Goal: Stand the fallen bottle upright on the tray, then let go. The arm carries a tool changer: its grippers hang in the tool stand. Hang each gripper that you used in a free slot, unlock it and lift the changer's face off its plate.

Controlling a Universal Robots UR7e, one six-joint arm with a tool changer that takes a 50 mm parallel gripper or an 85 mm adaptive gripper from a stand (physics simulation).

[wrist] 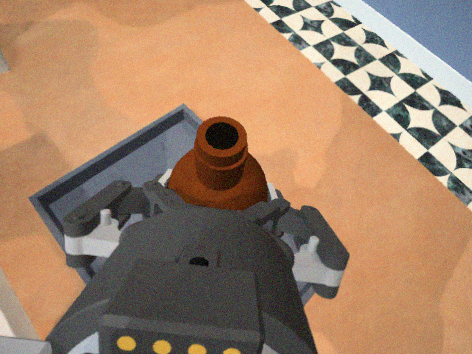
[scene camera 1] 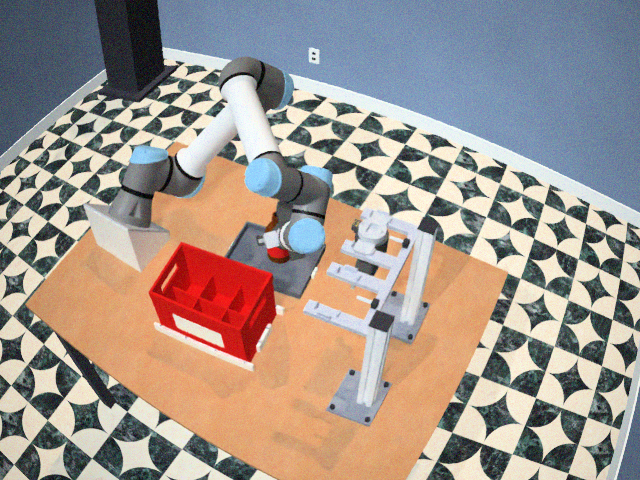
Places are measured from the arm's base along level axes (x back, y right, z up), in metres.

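Where they show: arm's base, link origin: [scene camera 1: 128, 219].
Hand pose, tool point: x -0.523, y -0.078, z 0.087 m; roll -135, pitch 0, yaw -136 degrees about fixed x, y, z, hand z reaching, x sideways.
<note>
Each offset is from my tool point to the centre of the thing. "spot": to the spot under its first point.
The brown bottle @(dy -0.081, dx +0.079, dz -0.115 m) [scene camera 1: 278, 253] [wrist: 220, 172] with a white and red label stands about upright over the dark grey tray @(dy -0.055, dx +0.092, dz -0.194 m) [scene camera 1: 293, 287] [wrist: 112, 156]; I cannot tell whether its base touches the tray. My gripper [scene camera 1: 272, 241] [wrist: 219, 194], the adaptive one with linked fingers, comes from the side and is shut on the bottle's body below the shoulder. The neck and open mouth stick up above the fingers. The wrist hides part of the bottle in the scene view; the gripper body hides its lower part in the wrist view. The tool stand [scene camera 1: 416, 281] holds another gripper [scene camera 1: 371, 238] in its far slot.
A red divided crate @(dy +0.205, dx +0.130, dz -0.119 m) [scene camera 1: 206, 324] stands at the near left of the tray, with white strips @(spot: dy +0.307, dx +0.110, dz -0.179 m) [scene camera 1: 204, 347] along its base. The tool stand's arms [scene camera 1: 338, 316] reach toward the tray from the right. The robot's pale base block [scene camera 1: 116, 237] is at the left.
</note>
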